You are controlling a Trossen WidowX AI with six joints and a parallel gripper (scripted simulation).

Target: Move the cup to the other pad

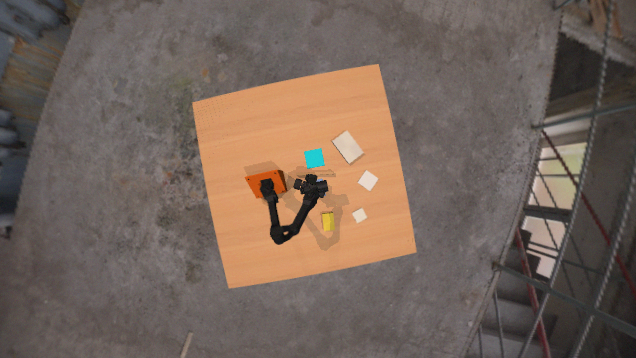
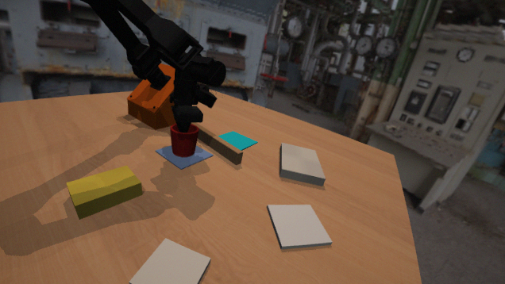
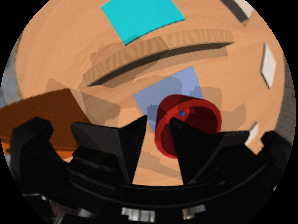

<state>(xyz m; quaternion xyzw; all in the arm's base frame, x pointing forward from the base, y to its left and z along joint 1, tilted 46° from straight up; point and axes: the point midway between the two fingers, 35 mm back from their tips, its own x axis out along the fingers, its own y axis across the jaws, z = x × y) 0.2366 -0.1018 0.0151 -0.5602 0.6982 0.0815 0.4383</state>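
Now: the red cup 30 mm ahead of my gripper tip and 20 mm to the right of it. From my gripper tip the other things lie so: yellow block (70 mm ahead, 240 mm to the right, 30 mm below); then cyan pad (60 mm ahead, 180 mm to the left, 50 mm below); then wooden bar (50 mm ahead, 80 mm to the left, 30 mm below).
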